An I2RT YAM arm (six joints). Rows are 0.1 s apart.
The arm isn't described. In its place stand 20 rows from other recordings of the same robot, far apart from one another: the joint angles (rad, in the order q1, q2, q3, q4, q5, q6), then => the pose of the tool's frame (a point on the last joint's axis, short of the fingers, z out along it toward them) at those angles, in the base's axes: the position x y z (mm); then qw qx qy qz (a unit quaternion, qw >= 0).
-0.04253 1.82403 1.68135 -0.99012 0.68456 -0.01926 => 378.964 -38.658 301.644 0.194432 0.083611 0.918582 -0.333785
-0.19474 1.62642 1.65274 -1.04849 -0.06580 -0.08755 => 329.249 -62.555 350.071 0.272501 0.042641 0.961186 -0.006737
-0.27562 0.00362 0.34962 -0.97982 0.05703 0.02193 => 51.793 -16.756 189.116 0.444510 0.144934 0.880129 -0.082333
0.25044 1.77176 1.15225 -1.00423 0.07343 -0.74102 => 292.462 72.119 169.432 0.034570 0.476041 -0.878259 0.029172
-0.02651 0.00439 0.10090 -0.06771 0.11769 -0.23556 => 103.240 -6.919 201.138 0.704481 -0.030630 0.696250 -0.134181
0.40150 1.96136 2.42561 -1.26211 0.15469 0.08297 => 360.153 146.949 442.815 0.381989 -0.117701 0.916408 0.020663
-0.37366 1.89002 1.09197 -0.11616 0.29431 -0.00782 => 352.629 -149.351 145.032 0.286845 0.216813 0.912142 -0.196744
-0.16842 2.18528 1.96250 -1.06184 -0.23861 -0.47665 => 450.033 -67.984 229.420 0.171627 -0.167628 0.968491 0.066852
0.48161 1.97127 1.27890 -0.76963 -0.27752 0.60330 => 315.916 176.122 138.800 0.025180 -0.052627 -0.987551 -0.146083
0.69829 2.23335 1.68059 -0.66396 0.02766 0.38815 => 353.278 295.246 141.288 0.157785 -0.149614 0.972841 0.079370
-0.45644 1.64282 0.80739 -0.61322 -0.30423 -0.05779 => 238.989 -105.468 128.220 0.096808 0.186291 0.968907 0.130933
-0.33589 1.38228 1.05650 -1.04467 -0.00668 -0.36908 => 230.116 -80.086 243.850 0.095004 -0.016845 0.994839 -0.031406
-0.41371 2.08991 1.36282 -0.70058 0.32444 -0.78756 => 351.864 -166.879 118.057 0.032833 0.171582 -0.969344 0.172781
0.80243 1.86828 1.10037 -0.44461 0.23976 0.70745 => 251.664 248.222 137.196 0.209480 -0.025092 0.976846 0.035514
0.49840 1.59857 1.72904 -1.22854 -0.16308 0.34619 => 271.396 154.282 371.605 0.180433 -0.092690 0.964711 0.167885
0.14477 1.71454 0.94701 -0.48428 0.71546 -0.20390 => 307.575 21.242 152.057 0.138479 -0.105644 0.920433 -0.349951
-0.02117 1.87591 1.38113 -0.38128 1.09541 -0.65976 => 400.458 -40.138 232.412 0.110447 -0.083666 0.817802 -0.558570
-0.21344 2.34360 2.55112 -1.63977 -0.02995 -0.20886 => 436.912 -93.606 303.170 0.070804 0.001248 0.997489 0.000101
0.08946 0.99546 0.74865 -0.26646 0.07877 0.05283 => 223.322 17.220 279.563 0.505216 0.004059 0.862981 0.001921
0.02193 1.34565 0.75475 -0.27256 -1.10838 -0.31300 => 255.592 37.475 215.855 0.362985 -0.312677 0.756159 0.445756
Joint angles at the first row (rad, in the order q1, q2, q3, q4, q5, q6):
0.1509 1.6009 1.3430 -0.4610 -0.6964 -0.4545
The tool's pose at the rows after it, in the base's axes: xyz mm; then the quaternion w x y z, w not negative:
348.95 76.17 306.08 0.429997 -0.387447 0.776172 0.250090
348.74 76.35 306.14 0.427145 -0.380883 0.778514 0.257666
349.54 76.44 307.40 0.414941 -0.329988 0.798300 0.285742
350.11 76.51 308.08 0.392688 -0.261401 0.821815 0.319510
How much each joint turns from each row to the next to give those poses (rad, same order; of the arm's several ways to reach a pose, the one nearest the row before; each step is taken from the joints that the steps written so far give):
0.0000 0.0003 0.0000 0.0000 -0.0007 0.0061
0.0000 0.0000 0.0000 -0.0008 -0.0077 0.0194
-0.0004 -0.0003 0.0000 0.0142 -0.0038 0.1339
0.0000 0.0000 0.0000 0.0087 0.0004 0.1717

